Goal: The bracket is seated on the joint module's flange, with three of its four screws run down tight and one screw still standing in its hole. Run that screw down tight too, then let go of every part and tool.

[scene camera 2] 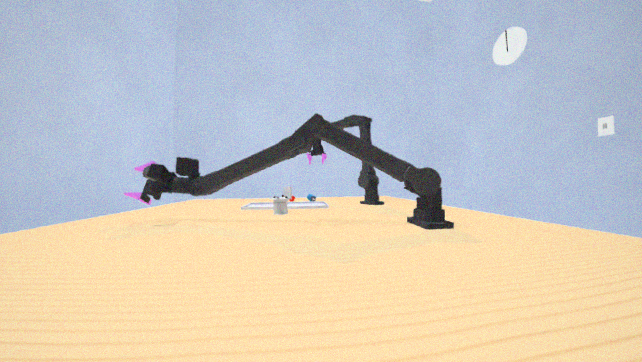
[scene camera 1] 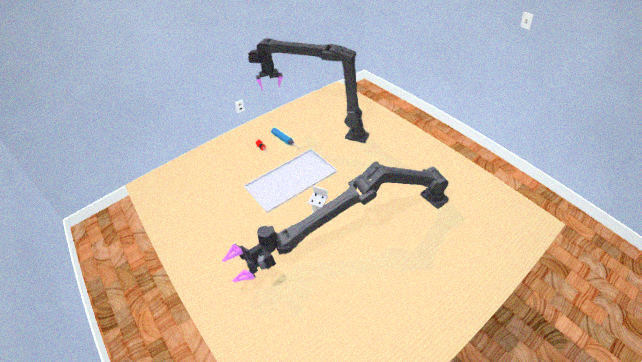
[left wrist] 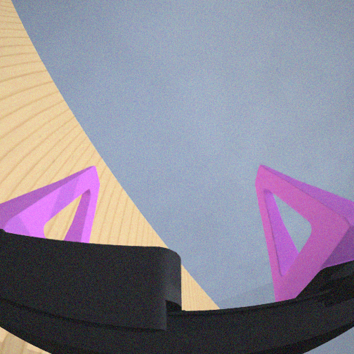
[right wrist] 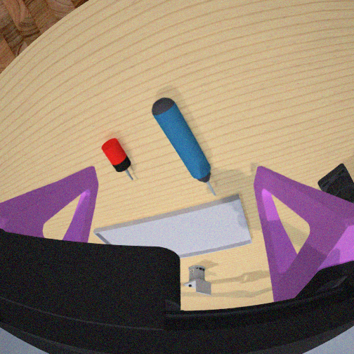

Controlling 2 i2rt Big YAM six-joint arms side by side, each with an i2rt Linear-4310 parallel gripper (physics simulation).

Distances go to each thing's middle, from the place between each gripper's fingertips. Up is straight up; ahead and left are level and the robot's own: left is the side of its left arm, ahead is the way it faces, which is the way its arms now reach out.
I see the blue screwdriver (right wrist: pixel 168 116) 64 cm behind my left hand, 67 cm to the right of it and 12 cm below it.
My right gripper is now 40 mm short of the blue screwdriver, 170 mm to the right of it and 240 mm above it.
